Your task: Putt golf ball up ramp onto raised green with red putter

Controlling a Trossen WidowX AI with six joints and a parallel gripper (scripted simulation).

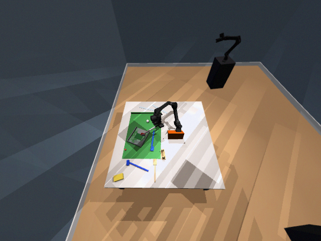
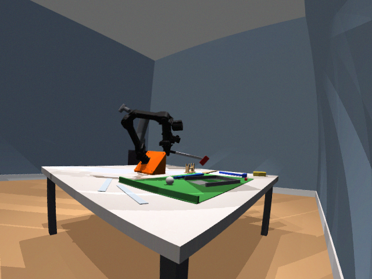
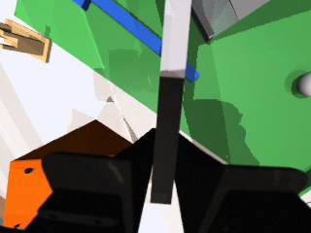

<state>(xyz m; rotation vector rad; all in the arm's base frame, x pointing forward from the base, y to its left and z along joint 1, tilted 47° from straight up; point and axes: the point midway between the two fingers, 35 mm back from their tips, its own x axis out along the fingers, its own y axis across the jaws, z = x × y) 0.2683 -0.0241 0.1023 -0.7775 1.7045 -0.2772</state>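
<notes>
The red putter is 110 mm ahead of my gripper tip, 50 mm to the left of it and 10 mm above it. From my gripper tip the other things lie so: golf ball: 190 mm to the right, 140 mm ahead, 120 mm below; then wooden stand: 340 mm to the left, 100 mm below, 10 mm behind; then wooden stick: 480 mm to the left, 140 mm below, 110 mm ahead.
</notes>
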